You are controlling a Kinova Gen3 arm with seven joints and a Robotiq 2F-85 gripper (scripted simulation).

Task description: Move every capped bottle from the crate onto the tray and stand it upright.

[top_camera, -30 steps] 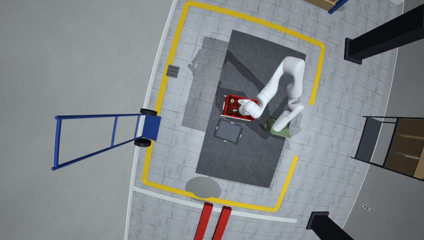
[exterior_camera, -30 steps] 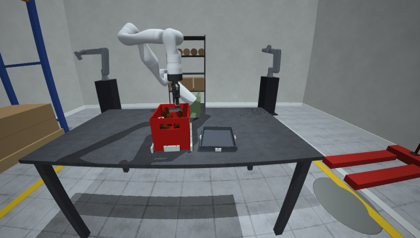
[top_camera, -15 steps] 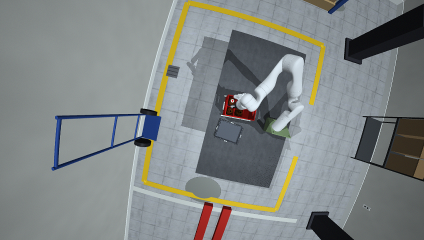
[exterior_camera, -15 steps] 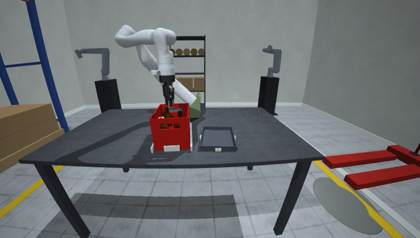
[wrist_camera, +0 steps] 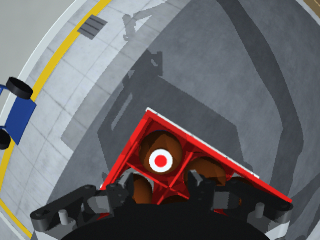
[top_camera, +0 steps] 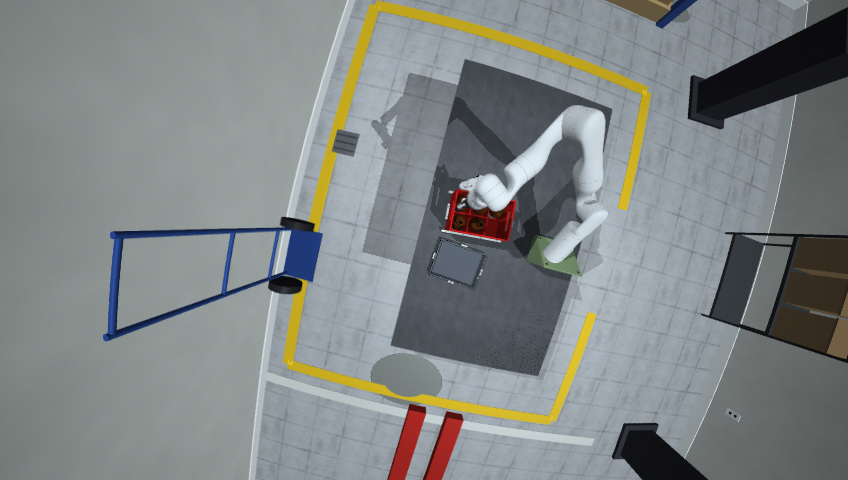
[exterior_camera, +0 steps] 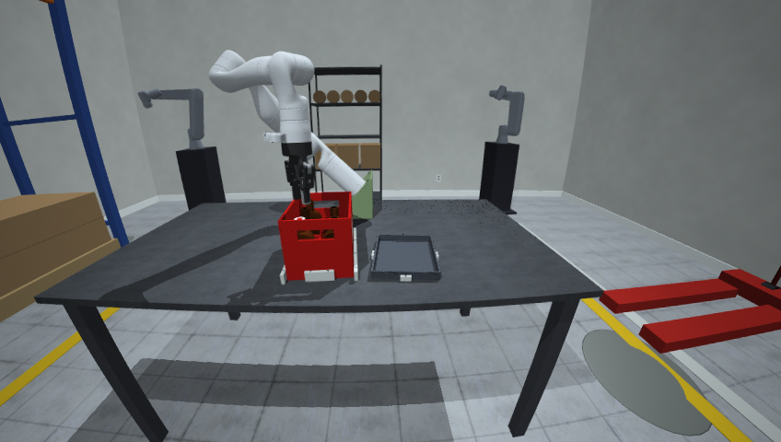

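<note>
Now: the red crate 14 cm below my hand, 8 cm behind it and 4 cm to the left of it. From my hand the other things lie so: grey tray (29 cm to the left, 21 cm below, 3 cm behind).
</note>
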